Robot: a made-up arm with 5 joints.
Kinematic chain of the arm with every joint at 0, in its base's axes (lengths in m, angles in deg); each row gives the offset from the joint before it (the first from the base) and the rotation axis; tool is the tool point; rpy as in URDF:
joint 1: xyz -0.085 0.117 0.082 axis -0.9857 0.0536 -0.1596
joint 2: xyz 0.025 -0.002 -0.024 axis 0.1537 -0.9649 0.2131
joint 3: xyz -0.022 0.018 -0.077 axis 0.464 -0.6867 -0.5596
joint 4: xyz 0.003 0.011 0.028 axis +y
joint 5: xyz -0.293 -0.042 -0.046 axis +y
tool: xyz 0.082 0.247 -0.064 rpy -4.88 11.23 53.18
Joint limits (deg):
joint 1: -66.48..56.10
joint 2: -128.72..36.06
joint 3: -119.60..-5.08
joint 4: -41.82..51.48
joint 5: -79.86..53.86
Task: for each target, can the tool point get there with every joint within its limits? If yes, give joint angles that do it. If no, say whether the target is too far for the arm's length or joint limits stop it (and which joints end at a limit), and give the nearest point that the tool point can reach.
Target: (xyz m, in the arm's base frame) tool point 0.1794 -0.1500 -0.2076
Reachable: no: joint limits stop it (at a limit: joint 1, joint 2, joint 3, joint 5) | nearest point 0.2152 0.0458 -0.1547 | short by 0.206 m
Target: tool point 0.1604 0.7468 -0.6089
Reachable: no: too far | nearest point -0.0322 0.4299 -0.2682 | short by 0.504 m
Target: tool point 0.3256 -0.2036 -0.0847
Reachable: no: joint limits stop it (at a limit: joint 1, joint 2, joint 3, joint 5) | nearest point 0.2491 0.0264 -0.0547 | short by 0.244 m
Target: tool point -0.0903 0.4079 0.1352
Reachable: yes | joints 28.99 -86.16 -42.23 2.86 -30.43
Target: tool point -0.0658 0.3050 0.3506
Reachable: yes | joints -22.69 -85.72 -24.55 37.75 4.21
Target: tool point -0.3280 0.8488 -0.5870
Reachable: no: too far | nearest point -0.1804 0.4547 -0.2248 | short by 0.555 m
